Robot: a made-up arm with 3 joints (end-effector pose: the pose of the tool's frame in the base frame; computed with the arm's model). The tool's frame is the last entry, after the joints.
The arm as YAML. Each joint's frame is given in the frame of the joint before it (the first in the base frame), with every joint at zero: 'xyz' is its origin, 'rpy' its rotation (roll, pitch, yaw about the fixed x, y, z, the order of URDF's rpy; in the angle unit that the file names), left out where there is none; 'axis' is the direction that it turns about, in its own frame. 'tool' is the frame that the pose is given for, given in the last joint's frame.
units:
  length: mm
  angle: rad
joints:
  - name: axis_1
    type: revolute
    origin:
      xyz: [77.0, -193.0, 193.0]
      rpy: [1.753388, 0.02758, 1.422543]
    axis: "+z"
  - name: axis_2
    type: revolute
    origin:
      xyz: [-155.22, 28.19, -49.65]
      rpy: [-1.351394, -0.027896, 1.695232]
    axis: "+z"
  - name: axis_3
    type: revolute
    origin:
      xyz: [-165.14, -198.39, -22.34]
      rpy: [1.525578, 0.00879, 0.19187]
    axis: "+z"
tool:
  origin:
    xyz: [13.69, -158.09, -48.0]
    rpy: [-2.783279, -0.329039, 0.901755]
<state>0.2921 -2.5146 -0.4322</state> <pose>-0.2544 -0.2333 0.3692 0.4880 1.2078 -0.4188</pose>
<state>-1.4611 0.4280 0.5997</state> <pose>0.1477 -0.1662 0.1596 0.8274 -0.9453 0.3768</pose>
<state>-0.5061 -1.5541 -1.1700</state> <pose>-0.3276 -0.2968 0.1920 -0.1011 0.4953 0.2559</pose>
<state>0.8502 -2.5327 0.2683</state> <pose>-0.1942 -0.2198 0.2634 0.7512 1.2982 -0.8734</pose>
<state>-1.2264 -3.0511 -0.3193</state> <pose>-0.1232 0.0575 0.3591 -1.1833 1.1658 -1.4050</pose>
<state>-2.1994 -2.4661 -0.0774</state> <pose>-0.2198 -0.0567 0.2238 -1.9780 -0.0751 -1.2132</pose>
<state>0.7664 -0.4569 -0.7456</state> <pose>0.0258 0.0264 0.0310 1.2065 -0.9403 -0.4266</pose>
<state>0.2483 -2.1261 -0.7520</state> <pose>-0.3182 -0.2214 0.2862 0.6282 0.8477 -0.1236</pose>
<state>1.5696 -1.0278 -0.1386</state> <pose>-0.0532 0.0083 0.2519 2.2928 -0.0672 -1.0205</pose>
